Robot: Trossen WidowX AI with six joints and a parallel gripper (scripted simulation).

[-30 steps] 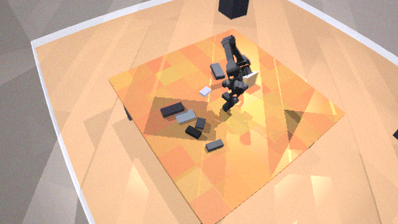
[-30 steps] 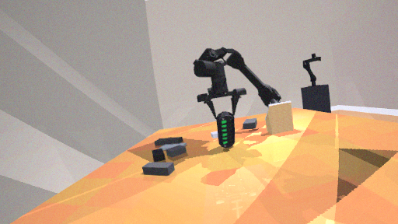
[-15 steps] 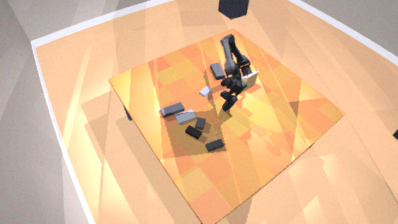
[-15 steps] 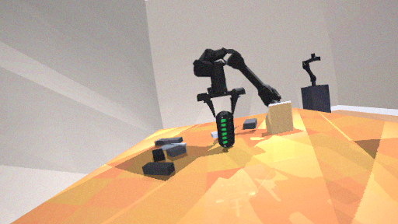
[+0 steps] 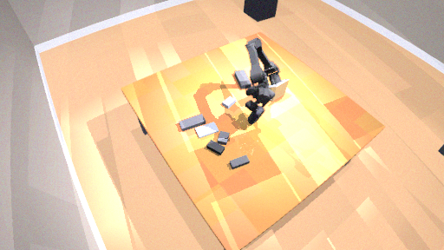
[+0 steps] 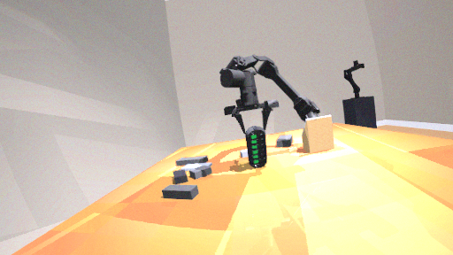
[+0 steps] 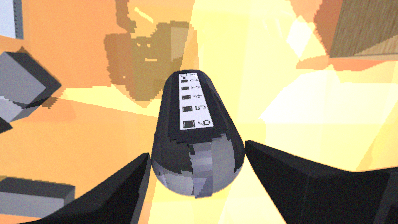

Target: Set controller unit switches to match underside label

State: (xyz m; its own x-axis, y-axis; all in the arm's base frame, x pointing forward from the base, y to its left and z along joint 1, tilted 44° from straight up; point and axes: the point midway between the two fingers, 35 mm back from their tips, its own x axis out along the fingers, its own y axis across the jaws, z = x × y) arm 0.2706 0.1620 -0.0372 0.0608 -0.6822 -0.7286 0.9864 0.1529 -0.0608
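The pale grey block lies 230 mm to the right of my gripper tip, 120 mm below it and 40 mm ahead of it. Also, from my gripper tip: pale plate 270 mm ahead, 130 mm below, 120 mm to the right.
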